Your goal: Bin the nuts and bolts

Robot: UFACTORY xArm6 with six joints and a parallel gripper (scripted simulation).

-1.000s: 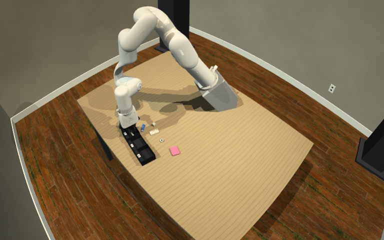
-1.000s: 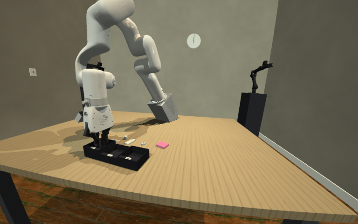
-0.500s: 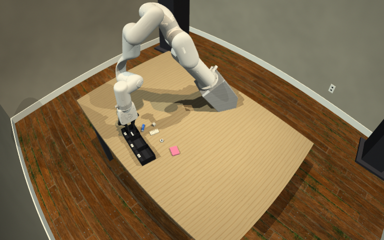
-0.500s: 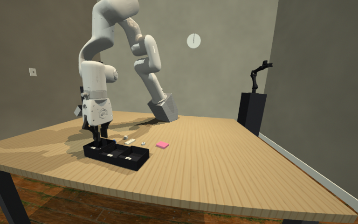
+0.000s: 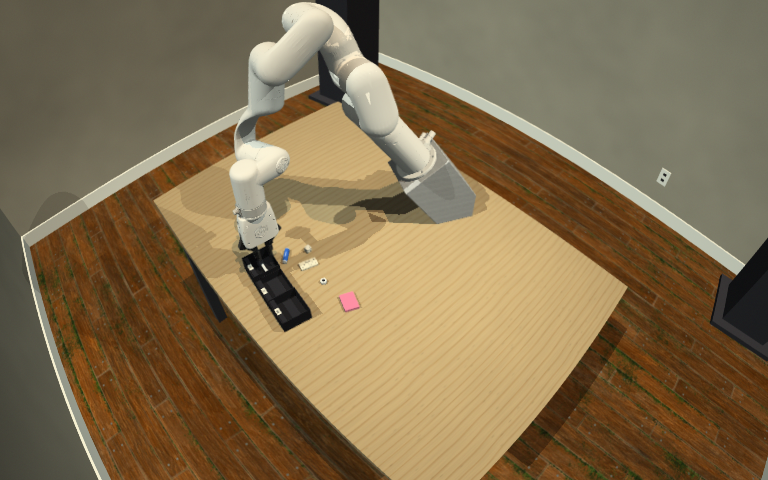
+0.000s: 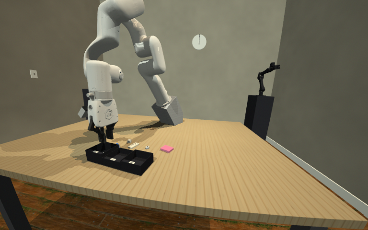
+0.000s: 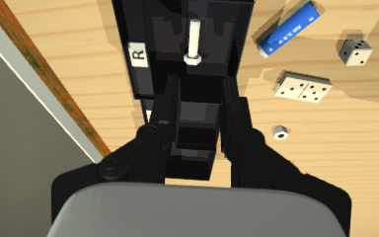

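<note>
The grey hex nut lies 140 mm to the left of my hand, 90 mm below it and 80 mm behind it. From my hand the other things lie so: white bolt: 80 mm below, 10 mm ahead; then black bin marked R: 70 mm to the left, 70 mm below, 30 mm ahead; then blue battery: 80 mm below, 70 mm behind.
</note>
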